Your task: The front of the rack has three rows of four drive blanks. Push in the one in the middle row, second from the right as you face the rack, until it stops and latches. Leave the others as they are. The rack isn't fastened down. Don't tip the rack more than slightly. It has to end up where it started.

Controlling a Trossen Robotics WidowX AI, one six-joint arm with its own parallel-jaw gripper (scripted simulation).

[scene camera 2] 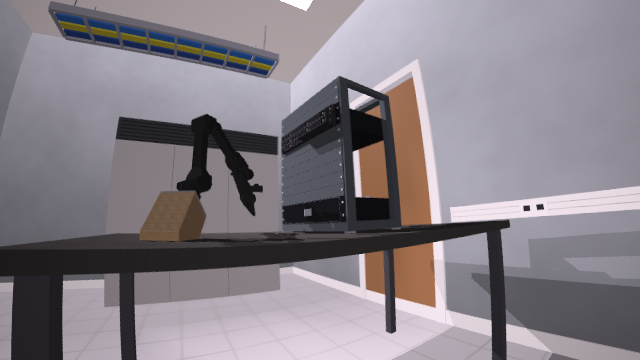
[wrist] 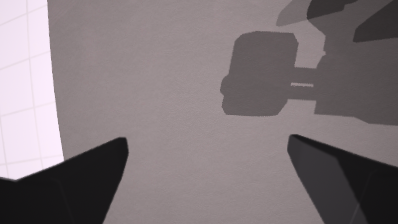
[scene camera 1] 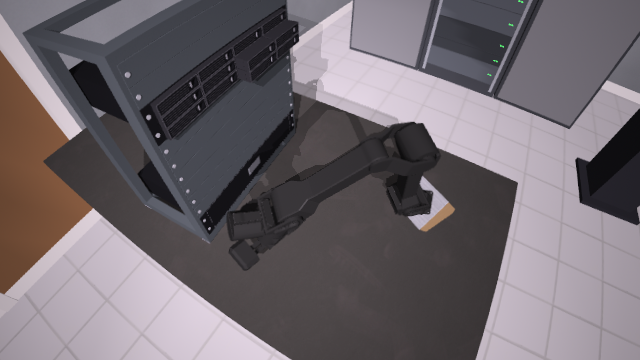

Path:
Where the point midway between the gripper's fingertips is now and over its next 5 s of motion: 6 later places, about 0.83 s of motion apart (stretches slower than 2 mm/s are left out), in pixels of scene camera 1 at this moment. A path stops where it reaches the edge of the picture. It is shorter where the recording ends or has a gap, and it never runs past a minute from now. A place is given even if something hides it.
My gripper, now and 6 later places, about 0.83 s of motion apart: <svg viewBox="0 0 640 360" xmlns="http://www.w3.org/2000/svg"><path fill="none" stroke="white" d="M260 246L245 189L247 164L246 159L245 134L261 90L291 63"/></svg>

